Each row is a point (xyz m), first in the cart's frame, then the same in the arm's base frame.
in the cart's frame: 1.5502 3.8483 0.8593
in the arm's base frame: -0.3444 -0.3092 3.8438
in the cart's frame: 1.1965 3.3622 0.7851
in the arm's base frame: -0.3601 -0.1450 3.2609
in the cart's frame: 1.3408 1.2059 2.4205
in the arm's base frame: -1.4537 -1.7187 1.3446
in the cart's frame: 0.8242 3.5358 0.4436
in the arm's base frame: -0.2386 0.3749 3.2795
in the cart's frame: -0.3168 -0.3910 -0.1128
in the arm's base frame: 0.3280 0.2594 -0.8067
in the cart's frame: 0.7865 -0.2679 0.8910
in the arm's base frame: -0.1152 -1.0646 -0.2677
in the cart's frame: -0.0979 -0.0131 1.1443
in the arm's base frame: -0.7550 -0.3603 -0.3439
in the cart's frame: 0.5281 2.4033 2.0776
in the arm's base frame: -1.6639 -0.4914 2.1578
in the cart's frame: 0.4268 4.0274 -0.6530
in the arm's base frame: 0.5016 1.3607 3.5664
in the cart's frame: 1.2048 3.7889 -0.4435
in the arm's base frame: 0.6803 0.5422 3.6308
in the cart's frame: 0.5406 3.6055 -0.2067
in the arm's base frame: 0.2113 0.9252 3.2255
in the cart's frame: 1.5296 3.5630 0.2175
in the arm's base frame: 0.2605 -0.0992 3.5544
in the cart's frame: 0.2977 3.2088 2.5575
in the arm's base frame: -2.3051 -0.2470 2.8371
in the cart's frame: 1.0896 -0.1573 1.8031
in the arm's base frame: -0.8163 -1.6884 -0.0321
